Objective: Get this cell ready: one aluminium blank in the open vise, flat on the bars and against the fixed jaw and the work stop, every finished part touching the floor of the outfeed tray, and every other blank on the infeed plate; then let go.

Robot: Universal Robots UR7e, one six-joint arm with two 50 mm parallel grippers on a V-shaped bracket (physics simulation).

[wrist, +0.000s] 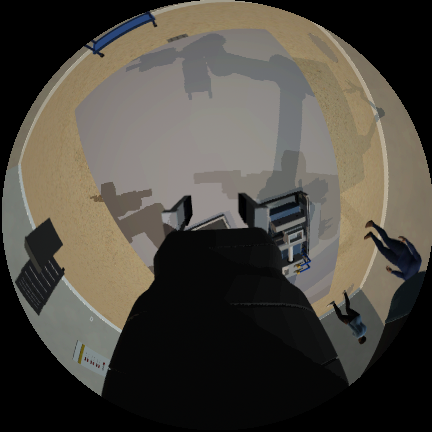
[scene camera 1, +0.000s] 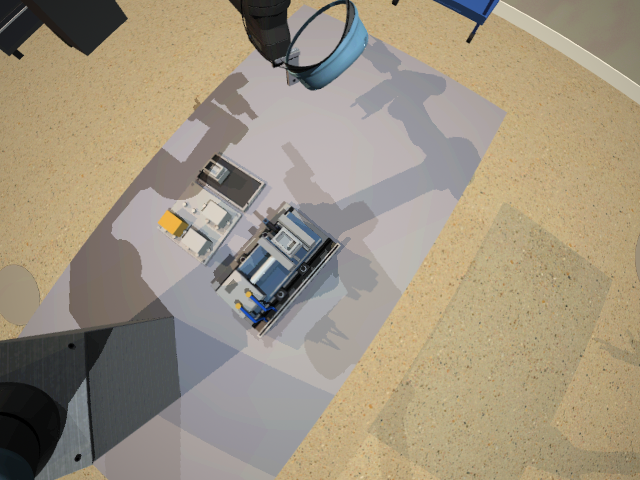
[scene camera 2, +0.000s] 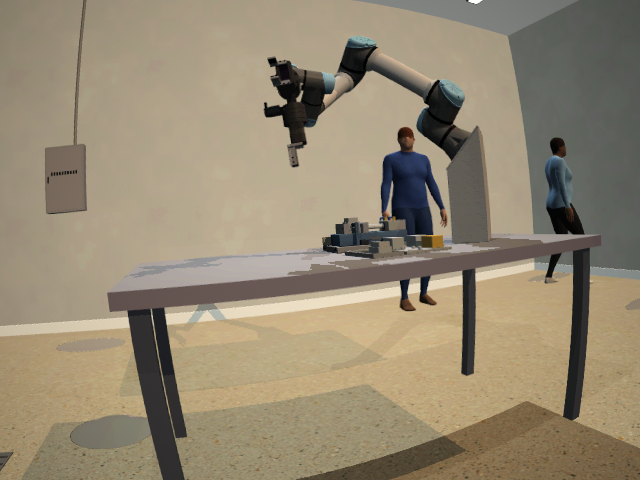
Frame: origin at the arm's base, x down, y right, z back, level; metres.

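Where they show: hand, tool point: (wrist: 214, 207) (scene camera 1: 284, 65) (scene camera 2: 293, 160); arm's base, link origin: (scene camera 2: 466, 150).
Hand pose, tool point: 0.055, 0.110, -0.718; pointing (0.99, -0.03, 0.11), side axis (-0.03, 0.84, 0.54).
Observation:
Things, the pixels of their top centre, and the offset from my tool point, as dx, dy, dz.
- vise, top centre: (scene camera 1: 268, 263) (wrist: 294, 250) (scene camera 2: 367, 221) +0.204, +0.085, +0.334
- pocketed grey part, top centre: (scene camera 2: 379, 241) (scene camera 1: 212, 167) +0.262, -0.192, +0.156
- yellow-orange block, top centre: (scene camera 1: 169, 222) (scene camera 2: 431, 235) +0.259, -0.228, +0.343
- infeed plate, top centre: (scene camera 1: 197, 221) (scene camera 2: 413, 247) +0.295, -0.175, +0.308
My lower gripper (scene camera 1: 292, 77) (scene camera 2: 293, 159) (wrist: 215, 209) is open and empty, high above the table. The vise (scene camera 1: 271, 279) (wrist: 286, 212) stands on the table. A grey part with a pocket in its top (scene camera 1: 285, 240) (scene camera 2: 351, 223) (wrist: 294, 236) is between its jaws; whether it touches the bars is hidden. Another pocketed grey part (scene camera 1: 216, 171) (scene camera 2: 380, 246) is at one end of the dark outfeed tray (scene camera 1: 237, 187) (wrist: 212, 223). Two plain pale blanks (scene camera 1: 214, 214) (scene camera 1: 195, 241) and a yellow-orange block (scene camera 1: 172, 223) (scene camera 2: 432, 241) are on the infeed plate (scene camera 1: 217, 238).
The second gripper (scene camera 2: 276, 72) on the bracket points sideways, above the lower one. Blue hoses (scene camera 1: 250, 312) stand up at one end of the vise. The grey robot pedestal (scene camera 1: 134, 382) (scene camera 2: 469, 191) is at the table's end. A person in blue (scene camera 2: 410, 180) stands behind the table.

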